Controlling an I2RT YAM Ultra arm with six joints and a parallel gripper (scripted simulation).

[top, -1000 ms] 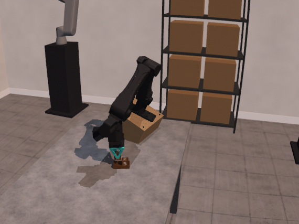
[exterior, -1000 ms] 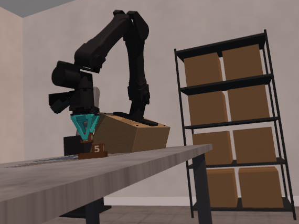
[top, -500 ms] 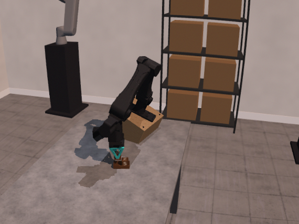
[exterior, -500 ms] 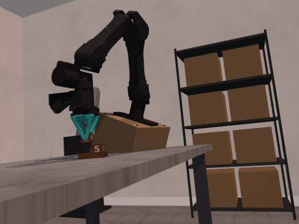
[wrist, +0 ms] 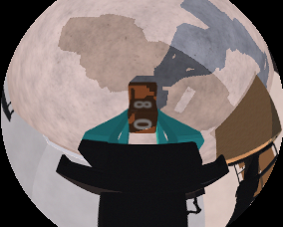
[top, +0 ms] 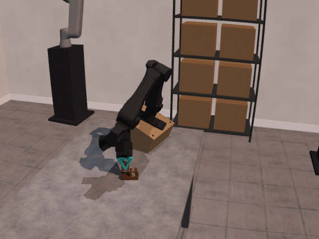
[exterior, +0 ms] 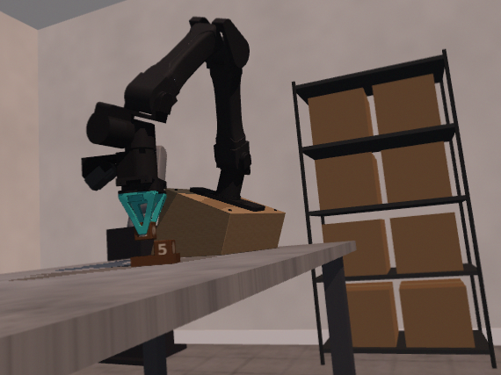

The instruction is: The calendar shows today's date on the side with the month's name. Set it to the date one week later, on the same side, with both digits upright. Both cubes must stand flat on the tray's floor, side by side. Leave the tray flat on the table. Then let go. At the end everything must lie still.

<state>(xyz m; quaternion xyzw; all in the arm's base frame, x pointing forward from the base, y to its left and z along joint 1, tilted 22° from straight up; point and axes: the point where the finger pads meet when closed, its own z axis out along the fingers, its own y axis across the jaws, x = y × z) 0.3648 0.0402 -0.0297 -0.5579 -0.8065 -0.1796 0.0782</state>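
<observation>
Now: hand 5 cm above the brown calendar tray, 2 cm to the right of it and 1 cm past it. From my hand the other things lie so: brown cube: right at my hand.
</observation>
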